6 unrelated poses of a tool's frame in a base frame.
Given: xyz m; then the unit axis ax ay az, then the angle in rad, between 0 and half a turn.
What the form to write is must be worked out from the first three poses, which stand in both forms.
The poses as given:
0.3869 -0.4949 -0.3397 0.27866 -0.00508 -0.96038 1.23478
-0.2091 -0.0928 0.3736 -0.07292 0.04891 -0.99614 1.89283
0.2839 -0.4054 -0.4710 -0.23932 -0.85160 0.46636 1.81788
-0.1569 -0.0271 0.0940 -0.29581 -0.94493 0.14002 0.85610
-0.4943 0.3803 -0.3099 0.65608 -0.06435 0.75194 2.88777
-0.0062 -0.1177 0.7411 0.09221 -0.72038 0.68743 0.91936
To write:
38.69 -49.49 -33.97 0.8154 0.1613 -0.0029 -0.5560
-20.91 -9.28 37.36 0.5846 -0.0592 0.0397 -0.8082
28.39 -40.54 -47.10 0.6146 -0.1888 -0.6718 0.3679
-15.69 -2.71 9.40 0.9098 -0.1228 -0.3922 0.0581
-49.43 38.03 -30.99 0.1266 0.6508 -0.0638 0.7459
-0.62 -11.77 74.11 0.8962 0.0409 -0.3196 0.3050

